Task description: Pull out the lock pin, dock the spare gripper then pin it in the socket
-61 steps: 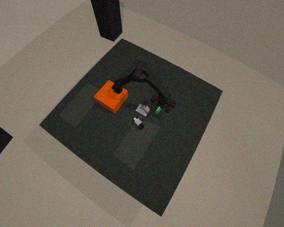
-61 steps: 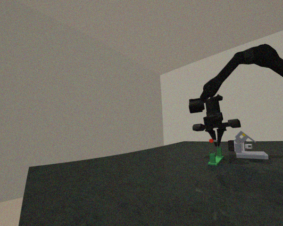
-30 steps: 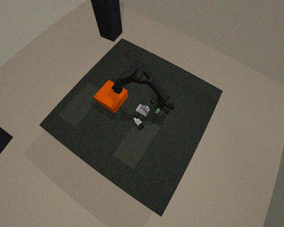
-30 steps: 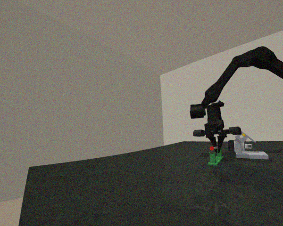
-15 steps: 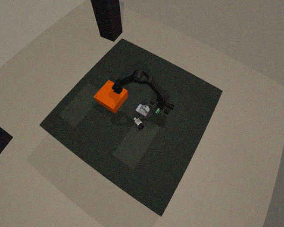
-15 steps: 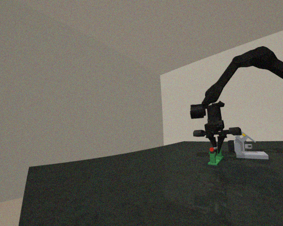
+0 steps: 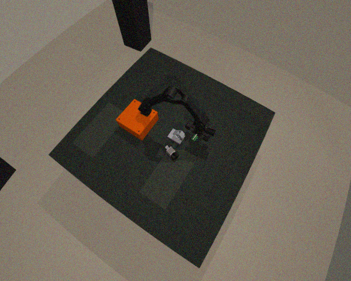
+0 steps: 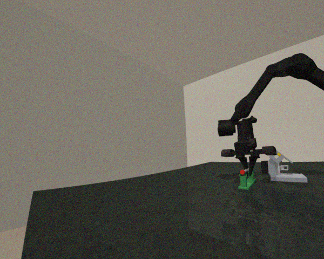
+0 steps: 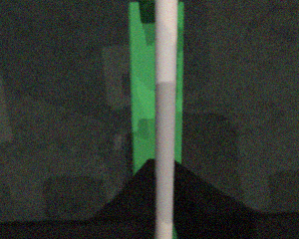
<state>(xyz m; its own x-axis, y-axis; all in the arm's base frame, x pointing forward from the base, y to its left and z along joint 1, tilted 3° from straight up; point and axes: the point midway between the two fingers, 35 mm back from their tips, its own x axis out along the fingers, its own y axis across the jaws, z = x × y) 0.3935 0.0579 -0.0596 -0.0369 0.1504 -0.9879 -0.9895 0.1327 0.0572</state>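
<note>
The green stand is 20 mm to the left of my gripper tip. The rest, counted from my gripper tip: grey mount (110 mm behind, 80 mm to the right, 30 mm above); spare gripper (220 mm to the right, 100 mm behind).
</note>
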